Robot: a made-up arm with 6 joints.
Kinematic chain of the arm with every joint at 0, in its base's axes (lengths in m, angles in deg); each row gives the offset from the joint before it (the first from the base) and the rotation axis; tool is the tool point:
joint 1: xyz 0 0 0.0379 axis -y
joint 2: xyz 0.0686 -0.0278 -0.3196 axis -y
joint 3: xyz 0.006 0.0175 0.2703 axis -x
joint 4: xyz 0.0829 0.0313 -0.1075 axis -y
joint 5: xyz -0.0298 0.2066 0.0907 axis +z
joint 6: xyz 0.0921 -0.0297 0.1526 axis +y
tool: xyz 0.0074 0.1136 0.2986
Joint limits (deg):
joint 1: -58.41..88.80
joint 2: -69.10..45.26
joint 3: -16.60..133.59
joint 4: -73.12..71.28
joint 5: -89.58..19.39
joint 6: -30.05..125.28
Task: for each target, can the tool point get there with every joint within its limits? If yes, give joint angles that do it. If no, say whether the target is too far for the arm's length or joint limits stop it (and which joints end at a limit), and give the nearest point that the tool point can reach.
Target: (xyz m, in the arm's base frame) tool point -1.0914 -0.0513 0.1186
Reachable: no: joint limits stop it (at a limit: joint 1, joint 4, joint 5) | nearest point -0.6427 -0.0453 -0.0422 | short by 0.477 m
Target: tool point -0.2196 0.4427 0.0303
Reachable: yes | joints -23.90 12.01 47.92 38.44 -21.24 -10.96
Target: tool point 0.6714 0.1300 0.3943
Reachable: yes | joints 50.58 -5.22 54.89 -54.47 -20.91 27.06
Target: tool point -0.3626 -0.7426 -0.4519
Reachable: no: joint limits stop it (at a limit: joint 1, joint 2, joint 4, joint 5) | nearest point -0.3327 -0.5501 -0.5035 | short by 0.202 m
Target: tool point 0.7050 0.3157 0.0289
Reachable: yes | joints 14.44 1.60 21.07 -55.84 8.05 35.52
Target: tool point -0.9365 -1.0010 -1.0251
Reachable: no: too far | nearest point -0.4892 -0.4684 -0.7106 | short by 0.763 m
